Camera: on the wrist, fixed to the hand. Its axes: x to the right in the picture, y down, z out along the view.
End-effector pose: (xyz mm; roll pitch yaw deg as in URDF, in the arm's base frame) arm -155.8 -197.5 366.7 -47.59 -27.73 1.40
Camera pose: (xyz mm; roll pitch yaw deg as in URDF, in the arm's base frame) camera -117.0 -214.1 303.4 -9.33 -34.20 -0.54
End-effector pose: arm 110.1 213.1 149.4 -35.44 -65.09 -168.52
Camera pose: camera 40.4 200.6 121.5 10.16 -70.88 -177.51
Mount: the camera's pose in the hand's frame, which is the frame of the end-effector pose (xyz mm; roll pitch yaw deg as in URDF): 4.5 42.7 -62.8 37.42 -3.18 -5.88
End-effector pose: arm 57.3 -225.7 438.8 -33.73 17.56 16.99
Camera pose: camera 39.3 -230.5 365.0 2.73 11.63 13.81
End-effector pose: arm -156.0 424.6 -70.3 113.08 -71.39 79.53
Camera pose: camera -207.1 373.9 -45.6 151.70 -64.73 78.06
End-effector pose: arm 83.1 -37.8 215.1 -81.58 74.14 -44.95
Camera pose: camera 9.5 -43.3 196.7 -38.60 67.75 -38.90
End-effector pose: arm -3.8 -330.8 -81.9 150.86 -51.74 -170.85
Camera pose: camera 51.0 -315.2 -31.5 -175.76 -45.97 -165.70
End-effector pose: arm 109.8 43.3 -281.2 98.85 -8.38 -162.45
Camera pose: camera 129.5 -8.7 -229.2 136.31 -2.08 -164.69
